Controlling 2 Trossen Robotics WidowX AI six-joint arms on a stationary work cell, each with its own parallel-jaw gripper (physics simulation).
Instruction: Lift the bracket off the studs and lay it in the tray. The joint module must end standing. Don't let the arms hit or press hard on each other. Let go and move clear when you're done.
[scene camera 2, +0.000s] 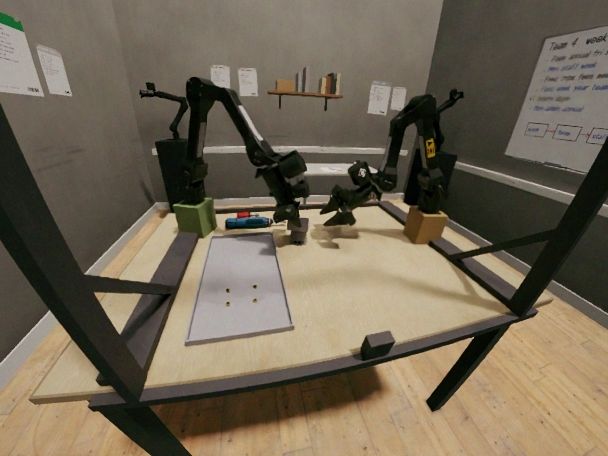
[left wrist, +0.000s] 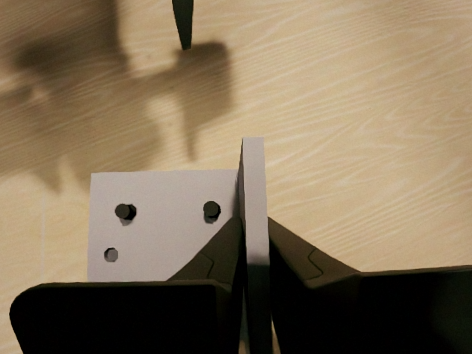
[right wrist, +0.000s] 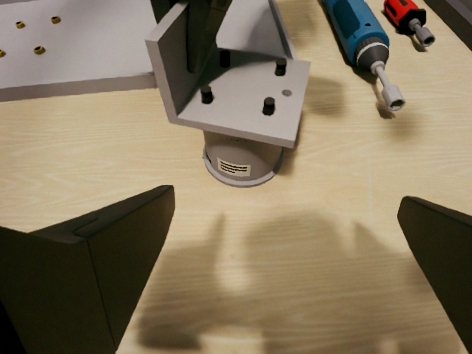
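Seen in the pictures: left gripper, fingertip midpoint: (scene camera 2: 300, 226) (left wrist: 249, 228) (right wrist: 186, 71); right gripper, fingertip midpoint: (scene camera 2: 321, 219) (left wrist: 83, 74) (right wrist: 287, 201); left arm's base at its link origin: (scene camera 2: 193, 201); right arm's base at its link origin: (scene camera 2: 428, 210).
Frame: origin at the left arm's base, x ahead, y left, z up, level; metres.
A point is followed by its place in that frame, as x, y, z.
The grey L-shaped bracket (scene camera 2: 299, 224) (left wrist: 165, 195) @(0.412, 0.018, -0.053) (right wrist: 240, 107) @(0.407, 0.018, -0.053) lies with its flat plate on top of the joint module (scene camera 2: 298, 240) @(0.393, -0.013, -0.100) (right wrist: 262, 161) @(0.409, 0.034, -0.094), dark studs poking up through its holes. The module stands upright on the table, right of the tray's far end. My left gripper (scene camera 2: 295, 223) @(0.399, -0.017, -0.043) (left wrist: 249, 228) @(0.399, -0.017, -0.043) is shut on the bracket's upright flange, a finger on each side. My right gripper (scene camera 2: 324, 219) @(0.463, 0.054, -0.042) (right wrist: 287, 201) @(0.463, 0.054, -0.042) is open and empty, to the right of the module and apart from it. The shallow grey tray (scene camera 2: 235, 260) @(0.222, -0.149, -0.116) (right wrist: 100, 72) @(0.336, -0.153, -0.116) lies on the left half of the table.
Several brass nuts (scene camera 2: 255, 286) @(0.324, -0.247, -0.112) (right wrist: 39, 50) @(0.324, -0.242, -0.111) lie in the tray's near half. A blue power screwdriver (scene camera 2: 247, 222) @(0.178, 0.059, -0.091) (right wrist: 357, 30) @(0.236, 0.083, -0.085) and a red tool (scene camera 2: 243, 215) @(0.130, 0.130, -0.098) (right wrist: 404, 12) @(0.145, 0.138, -0.098) lie behind the tray. A dark block (scene camera 2: 377, 345) @(0.606, -0.393, -0.066) sits at the front edge. Dark frame posts flank the table.
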